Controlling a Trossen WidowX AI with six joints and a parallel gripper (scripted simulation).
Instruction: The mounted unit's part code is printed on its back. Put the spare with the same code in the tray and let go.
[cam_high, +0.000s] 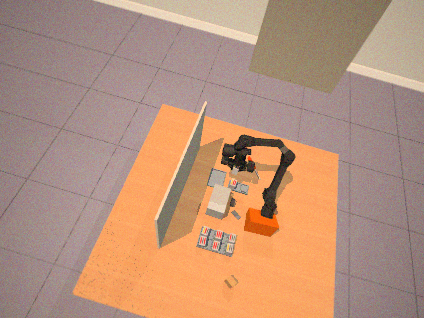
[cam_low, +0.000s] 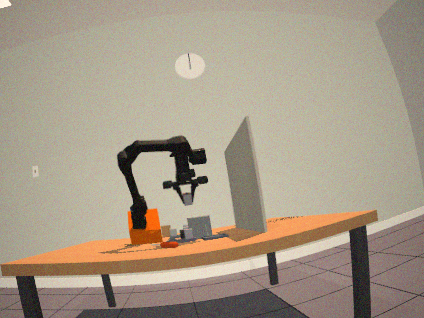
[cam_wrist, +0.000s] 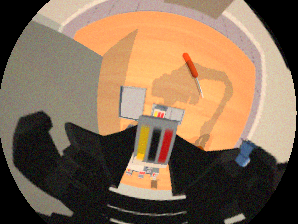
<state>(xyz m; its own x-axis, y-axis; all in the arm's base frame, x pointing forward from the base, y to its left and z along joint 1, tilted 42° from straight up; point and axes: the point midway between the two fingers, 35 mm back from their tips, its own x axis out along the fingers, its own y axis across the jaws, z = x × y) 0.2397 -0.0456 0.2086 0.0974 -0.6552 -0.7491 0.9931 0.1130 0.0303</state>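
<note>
Right now the grey tray is 160 mm below my gripper tip and 90 mm ahead of it. From my gripper tip the other things lie so: upright panel 260 mm ahead, 170 mm to the left, 60 mm above; then mounted unit 180 mm to the left, 110 mm below, 30 mm ahead.
</note>
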